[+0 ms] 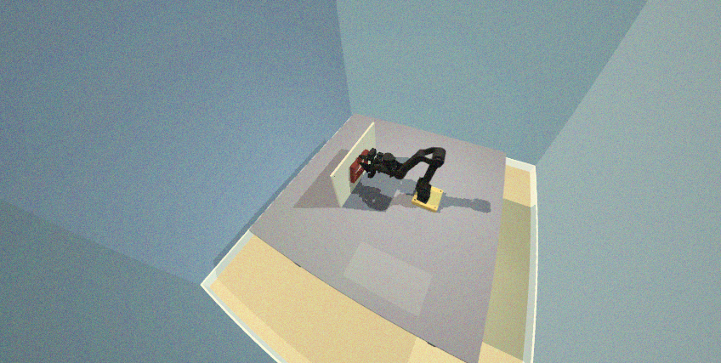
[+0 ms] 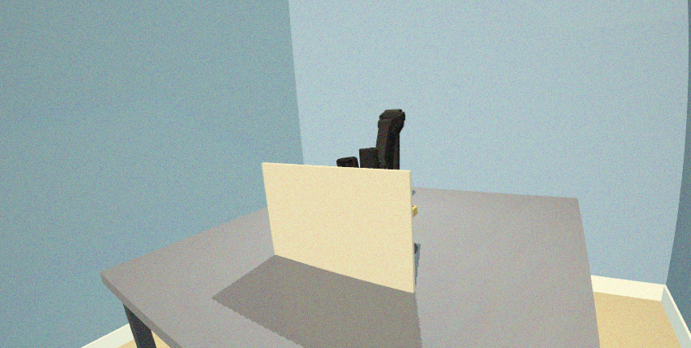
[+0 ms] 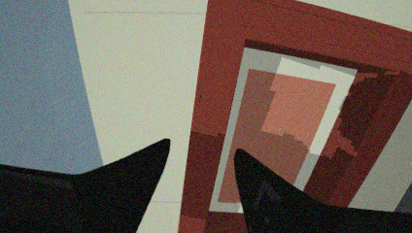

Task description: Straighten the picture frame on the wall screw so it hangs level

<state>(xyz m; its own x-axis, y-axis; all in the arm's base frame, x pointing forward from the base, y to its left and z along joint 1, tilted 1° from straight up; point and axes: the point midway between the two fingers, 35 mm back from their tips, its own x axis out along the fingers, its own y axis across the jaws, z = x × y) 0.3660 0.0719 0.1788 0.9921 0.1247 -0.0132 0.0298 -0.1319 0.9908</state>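
Now: gripper tip 1 cm short of the dark red picture frame, 1 cm to the right of it and 5 cm above it. From my gripper tip the other things lie so: cream wall panel: 2 cm ahead, 1 cm to the right, 6 cm below.
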